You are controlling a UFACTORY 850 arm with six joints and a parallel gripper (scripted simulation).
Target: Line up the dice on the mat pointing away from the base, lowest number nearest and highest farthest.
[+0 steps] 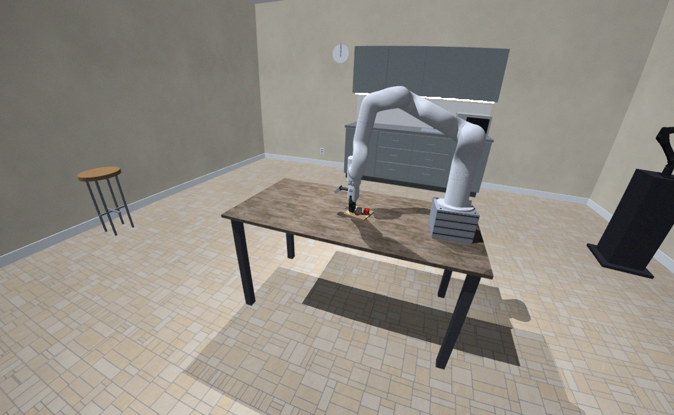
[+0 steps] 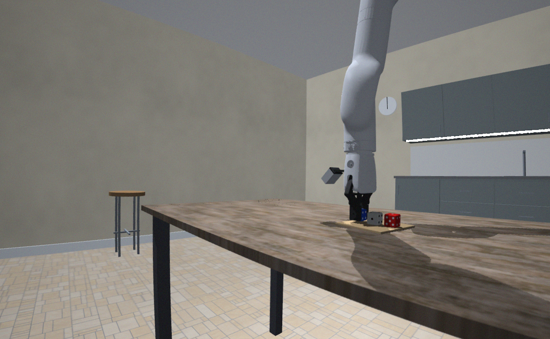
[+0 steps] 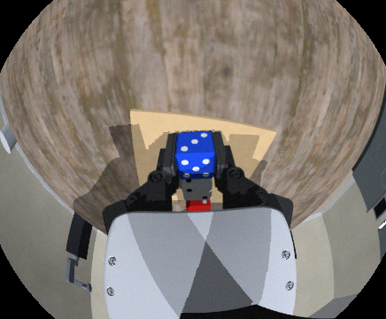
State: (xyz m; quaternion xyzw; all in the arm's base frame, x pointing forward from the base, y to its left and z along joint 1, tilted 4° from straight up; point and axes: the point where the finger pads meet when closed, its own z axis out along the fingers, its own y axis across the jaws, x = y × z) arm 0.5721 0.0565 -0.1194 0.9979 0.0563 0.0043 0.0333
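Right now my hand is 10 mm above the blue die. Round my hand: red die: 90 mm behind, 10 mm to the right, 10 mm below; then tan mat: 40 mm behind, 30 mm below; then white die: 40 mm behind, 10 mm below.
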